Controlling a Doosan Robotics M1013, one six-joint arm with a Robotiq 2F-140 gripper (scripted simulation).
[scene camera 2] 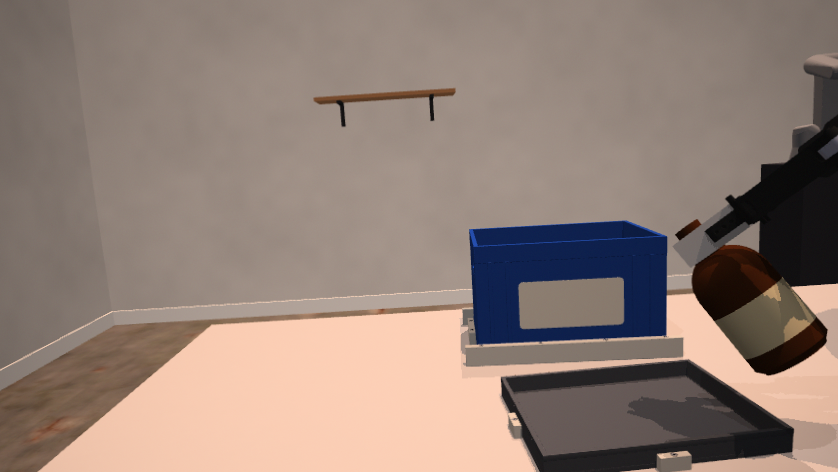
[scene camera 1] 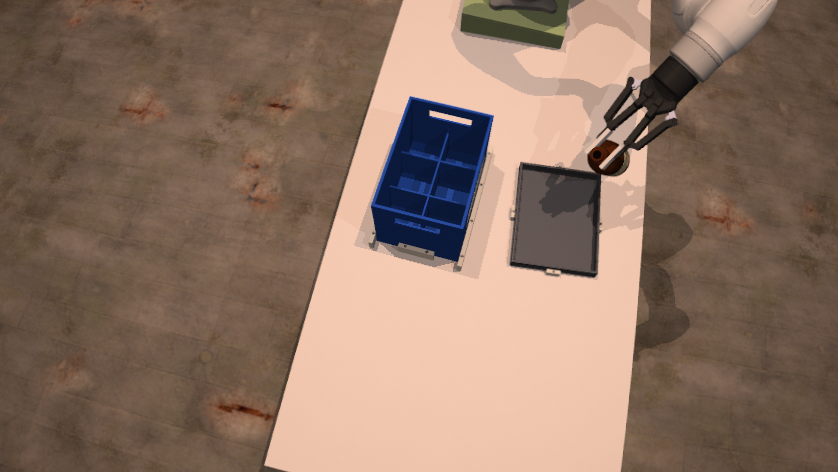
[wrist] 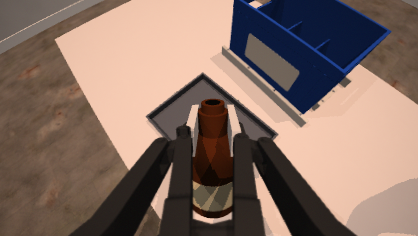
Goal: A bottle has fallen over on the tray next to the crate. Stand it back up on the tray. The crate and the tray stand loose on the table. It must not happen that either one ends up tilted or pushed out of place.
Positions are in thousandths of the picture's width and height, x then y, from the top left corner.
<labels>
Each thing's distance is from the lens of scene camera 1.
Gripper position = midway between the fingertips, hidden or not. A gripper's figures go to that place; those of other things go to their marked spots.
my gripper (scene camera 1: 709, 340): 1.22 m
dark grey tray (scene camera 1: 665, 474): 1.35 m
brown bottle (scene camera 1: 714, 327): 1.19 m
The marked spots on the brown bottle and the dark grey tray are 0.23 m apart.
</labels>
